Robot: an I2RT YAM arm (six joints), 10 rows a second.
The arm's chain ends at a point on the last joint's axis. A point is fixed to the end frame.
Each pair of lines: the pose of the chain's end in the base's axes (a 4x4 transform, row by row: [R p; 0 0 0 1], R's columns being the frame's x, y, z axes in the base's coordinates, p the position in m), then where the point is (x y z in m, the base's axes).
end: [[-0.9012 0.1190 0.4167 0.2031], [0.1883 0.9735 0.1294 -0.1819], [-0.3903 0.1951 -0.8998 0.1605], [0 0 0 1]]
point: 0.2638 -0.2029 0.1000
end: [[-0.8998 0.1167 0.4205 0.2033], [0.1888 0.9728 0.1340 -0.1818], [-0.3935 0.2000 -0.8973 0.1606], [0 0 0 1]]
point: 0.2643 -0.2024 0.1003
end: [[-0.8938 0.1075 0.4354 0.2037], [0.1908 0.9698 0.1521 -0.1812], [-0.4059 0.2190 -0.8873 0.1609], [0 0 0 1]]
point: 0.2658 -0.2004 0.1013
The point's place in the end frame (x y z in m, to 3 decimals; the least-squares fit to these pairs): -0.035 -0.025 0.077
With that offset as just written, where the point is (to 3 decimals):
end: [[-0.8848 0.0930 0.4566 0.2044], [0.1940 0.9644 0.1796 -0.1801], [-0.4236 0.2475 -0.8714 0.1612], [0 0 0 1]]
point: 0.268 -0.197 0.103
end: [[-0.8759 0.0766 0.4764 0.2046], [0.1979 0.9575 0.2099 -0.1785], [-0.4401 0.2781 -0.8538 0.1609], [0 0 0 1]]
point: 0.270 -0.193 0.104
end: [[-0.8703 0.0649 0.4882 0.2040], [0.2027 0.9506 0.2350 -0.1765], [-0.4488 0.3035 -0.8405 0.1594], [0 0 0 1]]
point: 0.270 -0.189 0.103
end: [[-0.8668 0.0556 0.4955 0.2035], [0.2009 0.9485 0.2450 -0.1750], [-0.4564 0.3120 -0.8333 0.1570], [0 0 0 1]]
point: 0.271 -0.187 0.101
